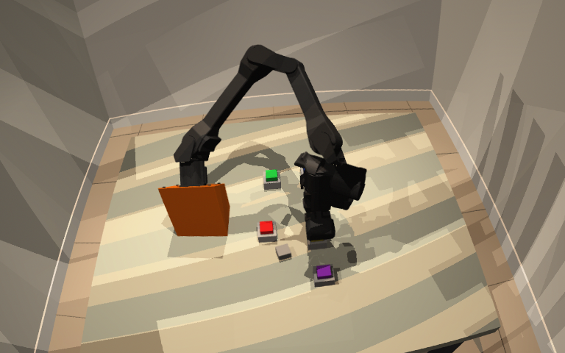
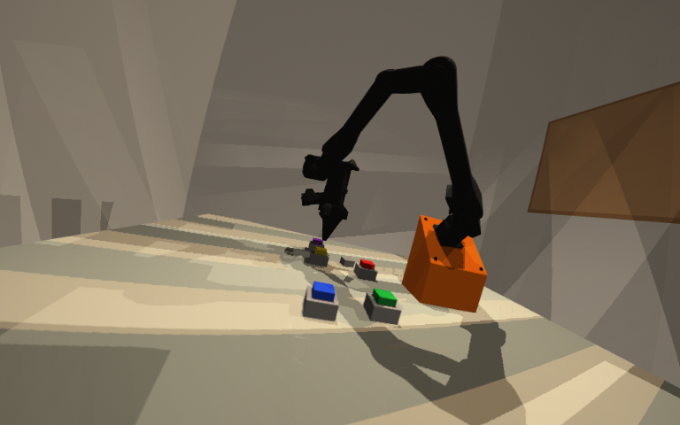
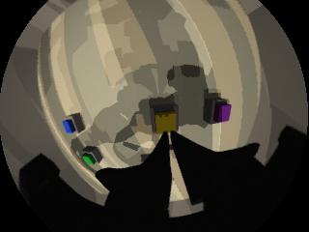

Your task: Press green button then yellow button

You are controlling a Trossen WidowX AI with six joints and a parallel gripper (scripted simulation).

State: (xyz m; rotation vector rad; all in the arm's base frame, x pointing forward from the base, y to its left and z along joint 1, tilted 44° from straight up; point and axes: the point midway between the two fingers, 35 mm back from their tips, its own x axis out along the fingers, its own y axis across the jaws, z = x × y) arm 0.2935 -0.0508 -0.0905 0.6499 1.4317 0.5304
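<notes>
Now: gripper tip 30 mm above the yellow button. Also, from my gripper tip: red button (120 mm behind, 40 mm to the left, 30 mm below); then purple button (120 mm to the right, 30 mm below); then small grey block (90 mm behind, 20 mm to the right, 50 mm below).
</notes>
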